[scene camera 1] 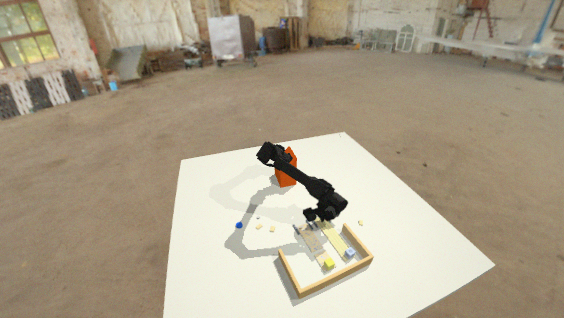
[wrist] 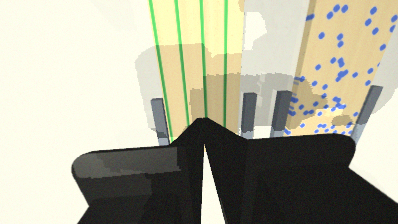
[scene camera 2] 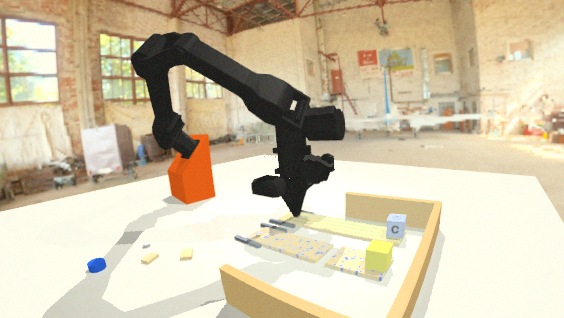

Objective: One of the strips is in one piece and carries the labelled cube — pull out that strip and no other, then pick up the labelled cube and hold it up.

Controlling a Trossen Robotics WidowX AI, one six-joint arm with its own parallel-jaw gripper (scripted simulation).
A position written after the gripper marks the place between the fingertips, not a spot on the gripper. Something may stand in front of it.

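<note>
The gripper appears at [scene camera 2: 296,216] and at [wrist: 202,123].
</note>
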